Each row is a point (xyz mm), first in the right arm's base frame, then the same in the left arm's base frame.
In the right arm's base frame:
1: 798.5 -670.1 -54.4
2: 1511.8 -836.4 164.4
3: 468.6 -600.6 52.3
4: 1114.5 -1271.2 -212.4
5: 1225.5 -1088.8 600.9
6: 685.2 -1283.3 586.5
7: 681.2 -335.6 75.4
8: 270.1 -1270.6 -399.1
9: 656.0 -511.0 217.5
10: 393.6 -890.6 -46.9
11: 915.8 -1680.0 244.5
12: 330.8 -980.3 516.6
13: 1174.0 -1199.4 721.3
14: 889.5 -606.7 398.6
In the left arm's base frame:
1: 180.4 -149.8 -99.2
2: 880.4 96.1 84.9
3: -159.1 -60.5 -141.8
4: 529.7 -379.3 458.9
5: 570.8 459.3 414.2
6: 40.9 368.3 616.2
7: 41.1 23.9 -404.0
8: -297.2 -632.2 446.6
9: 11.5 132.2 -206.5
10: -215.4 -212.5 128.9
11: 311.7 -15.0 943.7
12: -318.1 321.0 314.2
13: 514.4 554.9 544.8
14: 233.8 313.4 -87.1

